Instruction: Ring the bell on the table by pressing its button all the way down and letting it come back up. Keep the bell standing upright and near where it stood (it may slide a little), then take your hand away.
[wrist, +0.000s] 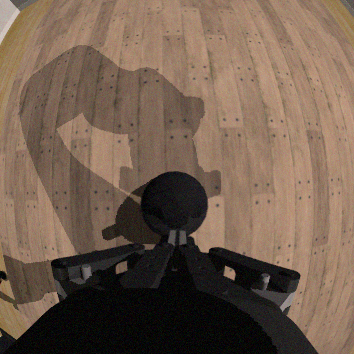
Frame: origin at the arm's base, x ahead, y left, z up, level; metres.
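Seen in the pictures: gripper, between the fingertips: (176, 240).
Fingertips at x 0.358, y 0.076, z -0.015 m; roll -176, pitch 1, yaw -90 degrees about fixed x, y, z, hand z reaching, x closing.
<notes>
A point is followed by its place in that frame.
The bell (174, 202) @(x 0.392, y 0.080, z -0.026 m) shows in the wrist view as a round black dome just above the middle of the lower half, on the plank-patterned wooden table (280, 100) @(x 0.547, y -0.078, z -0.092 m). It looks upright, with its shadow to its left. Its button does not stand out from the dark dome. My gripper (176, 240) @(x 0.358, y 0.076, z -0.015 m) is shut and empty. Its fingertips overlap the lower edge of the dome in this view, and the bell's near edge is partly hidden behind them. Whether the tips touch the bell, and how high they are over it, I cannot tell.
The arm's large shadow (82, 85) @(x 0.571, y 0.248, z -0.092 m) falls across the table to the left of and beyond the bell. Part of a small black object (2, 275) shows at the left edge. A yellowish wood border (11, 65) runs along the left side, with a pale surface (6, 17) at the upper left corner.
</notes>
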